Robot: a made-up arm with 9 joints. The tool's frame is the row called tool. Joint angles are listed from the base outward. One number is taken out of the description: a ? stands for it. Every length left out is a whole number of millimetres.
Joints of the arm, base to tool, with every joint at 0 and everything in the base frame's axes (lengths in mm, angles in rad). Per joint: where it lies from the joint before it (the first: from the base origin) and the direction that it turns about. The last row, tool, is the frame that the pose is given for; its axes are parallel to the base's.
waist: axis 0 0 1 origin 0 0 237
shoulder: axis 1 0 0 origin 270 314 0
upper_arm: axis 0 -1 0 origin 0 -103 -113
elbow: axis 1 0 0 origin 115 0 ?
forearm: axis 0 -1 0 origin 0 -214 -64
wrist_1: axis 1 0 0 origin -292 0 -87
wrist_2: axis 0 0 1 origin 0 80 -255
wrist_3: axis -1 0 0 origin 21 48 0
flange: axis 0 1 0 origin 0 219 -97
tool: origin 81 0 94
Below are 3 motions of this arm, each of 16 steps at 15 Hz.
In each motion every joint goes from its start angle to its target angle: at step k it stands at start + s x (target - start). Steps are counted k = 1, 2, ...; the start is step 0. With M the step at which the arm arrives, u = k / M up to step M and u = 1 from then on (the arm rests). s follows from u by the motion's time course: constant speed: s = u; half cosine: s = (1 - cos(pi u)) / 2; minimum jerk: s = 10 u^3 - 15 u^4 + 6 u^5.
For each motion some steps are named. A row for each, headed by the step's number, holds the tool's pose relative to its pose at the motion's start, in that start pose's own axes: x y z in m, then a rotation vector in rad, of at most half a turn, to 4 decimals.
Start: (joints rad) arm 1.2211 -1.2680 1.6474 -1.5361 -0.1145 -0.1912 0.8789 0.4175 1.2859
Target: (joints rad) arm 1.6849 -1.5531 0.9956 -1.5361 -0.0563 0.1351 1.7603 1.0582 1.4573
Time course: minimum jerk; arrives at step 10
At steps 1, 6, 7, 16:
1: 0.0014 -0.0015 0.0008 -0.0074 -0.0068 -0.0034
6: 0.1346 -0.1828 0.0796 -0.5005 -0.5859 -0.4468
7: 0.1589 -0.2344 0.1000 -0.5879 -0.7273 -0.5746
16: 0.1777 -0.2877 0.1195 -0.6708 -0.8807 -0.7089

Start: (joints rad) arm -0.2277 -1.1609 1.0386 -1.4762 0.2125 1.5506 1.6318 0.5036 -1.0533
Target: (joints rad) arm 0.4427 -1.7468 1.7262 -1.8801 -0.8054 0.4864 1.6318 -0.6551 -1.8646
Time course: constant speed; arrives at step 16
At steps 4, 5, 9, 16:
4: -0.0654 -0.0970 0.0422 0.0299 0.2352 -0.0005
5: -0.0731 -0.1213 0.0441 -0.0046 0.2849 -0.0105
9: -0.0862 -0.2134 0.0126 -0.2912 0.3842 -0.0583
16: -0.0657 -0.4051 -0.1641 -1.0856 -0.0075 -0.0784

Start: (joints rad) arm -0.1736 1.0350 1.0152 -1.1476 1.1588 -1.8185 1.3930 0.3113 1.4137
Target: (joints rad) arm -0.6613 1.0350 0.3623 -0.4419 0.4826 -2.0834 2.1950 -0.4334 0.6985
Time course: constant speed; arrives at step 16
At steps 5, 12, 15, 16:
5: -0.2179 0.1273 -0.1512 -0.4600 -0.3541 0.3981
12: -0.4014 0.0488 -0.4283 -1.0774 -0.5909 1.0268
15: -0.4242 -0.0560 -0.5054 -1.3297 -0.5692 1.2870
16: -0.4255 -0.0953 -0.5211 -1.4116 -0.5441 1.3672

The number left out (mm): -145
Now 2 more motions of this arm.
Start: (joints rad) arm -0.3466 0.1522 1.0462 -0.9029 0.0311 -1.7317 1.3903 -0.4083 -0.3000
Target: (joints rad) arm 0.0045 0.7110 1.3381 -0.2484 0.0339 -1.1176 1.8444 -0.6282 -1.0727
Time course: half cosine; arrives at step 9
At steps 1, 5, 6, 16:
1: 0.0049 0.0184 0.0213 0.0383 -0.0640 0.0274
5: -0.0832 0.2245 0.4171 0.7730 -1.2190 0.4398
6: -0.1472 0.2433 0.5091 1.0025 -1.5390 0.5282
16: -0.2527 0.2499 0.6235 1.3696 -2.0046 0.6324

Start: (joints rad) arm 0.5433 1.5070 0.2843 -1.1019 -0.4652 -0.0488 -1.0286 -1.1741 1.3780
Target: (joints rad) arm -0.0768 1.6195 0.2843 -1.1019 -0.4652 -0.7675 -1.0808 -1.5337 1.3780
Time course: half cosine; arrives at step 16
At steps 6, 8, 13, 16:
6: 0.0206 0.0738 0.0910 -0.0382 -0.2022 0.1015
8: 0.0227 0.1170 0.1476 -0.0665 -0.3254 0.1534
13: 0.0031 0.2020 0.2668 -0.1396 -0.5835 0.2340
16: -0.0044 0.2176 0.2899 -0.1562 -0.6337 0.2447

